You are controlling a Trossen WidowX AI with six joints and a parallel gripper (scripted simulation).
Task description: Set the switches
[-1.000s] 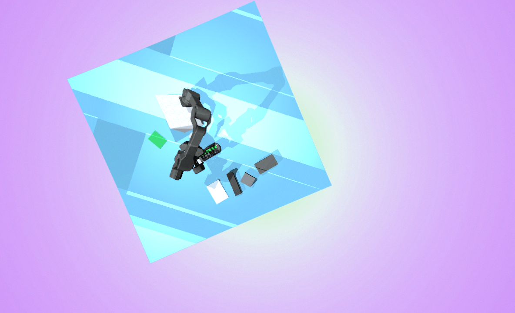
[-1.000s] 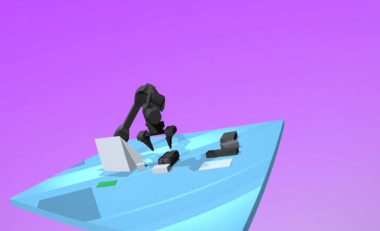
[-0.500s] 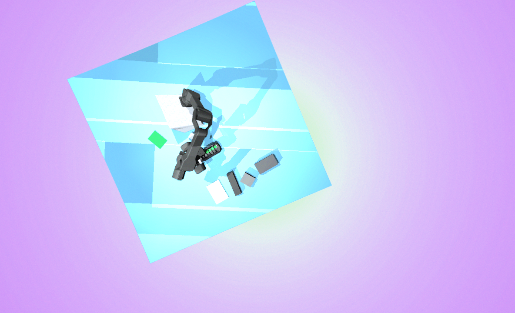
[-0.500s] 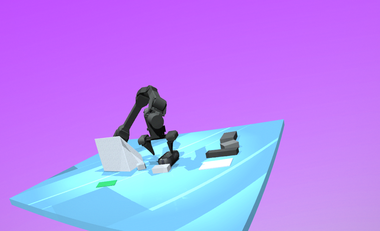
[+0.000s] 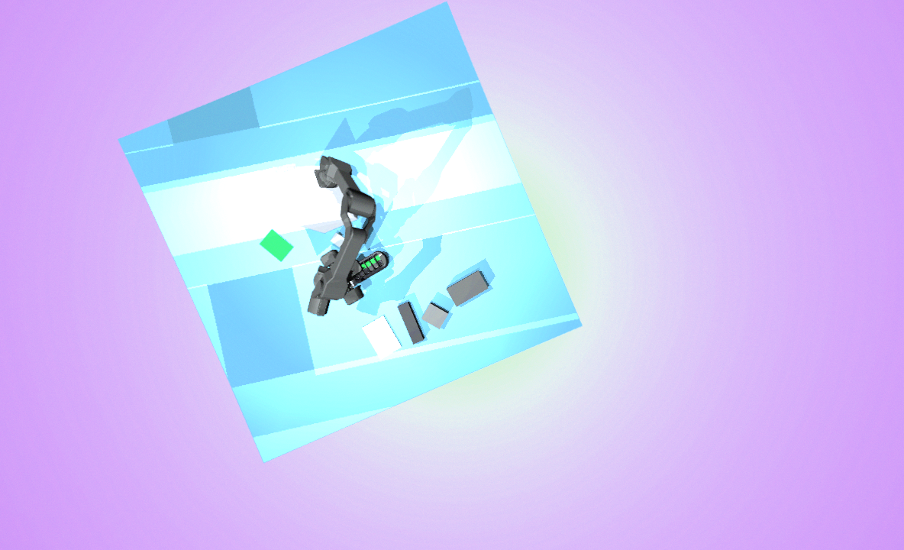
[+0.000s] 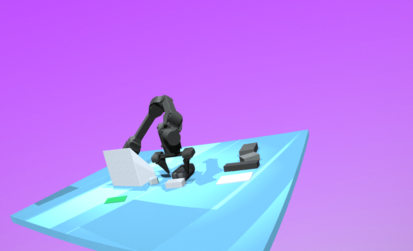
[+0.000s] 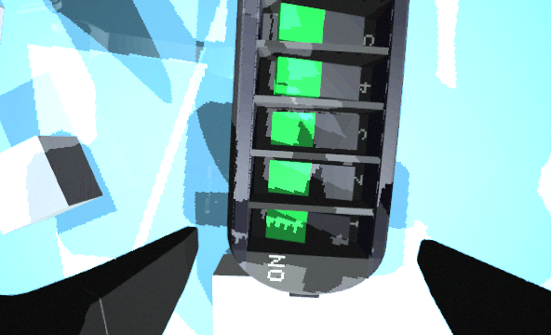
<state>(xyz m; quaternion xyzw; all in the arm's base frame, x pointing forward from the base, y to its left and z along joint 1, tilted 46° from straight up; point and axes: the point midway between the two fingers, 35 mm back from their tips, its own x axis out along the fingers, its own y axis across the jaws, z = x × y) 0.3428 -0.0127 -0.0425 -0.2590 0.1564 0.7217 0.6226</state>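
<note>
The light grey block is 10 mm ahead of my gripper tip, 50 mm to the right of it and 30 mm below it. The rest, counted from my gripper tip: white-grey cube: 140 mm behind, 20 mm to the right, 30 mm below; then dark bar: 240 mm ahead, 130 mm to the left, 30 mm below; then white plate: 250 mm ahead, 10 mm to the left, 40 mm below.
</note>
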